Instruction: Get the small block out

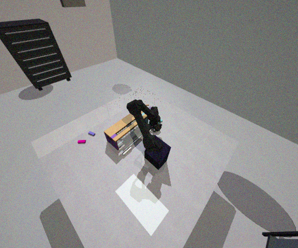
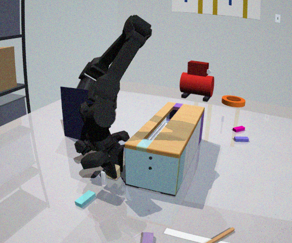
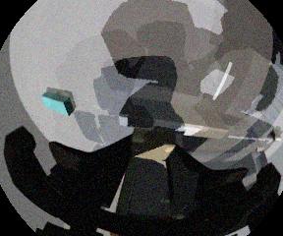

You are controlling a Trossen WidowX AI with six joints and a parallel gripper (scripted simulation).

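Right now the cyan block is 3 cm behind my gripper tip and 14 cm to the right of it. Also, from my gripper tip: purple brick (33 cm ahead, 41 cm to the left); tan block (2 cm behind, 1 cm above); box (6 cm ahead, 17 cm to the left, 5 cm above).
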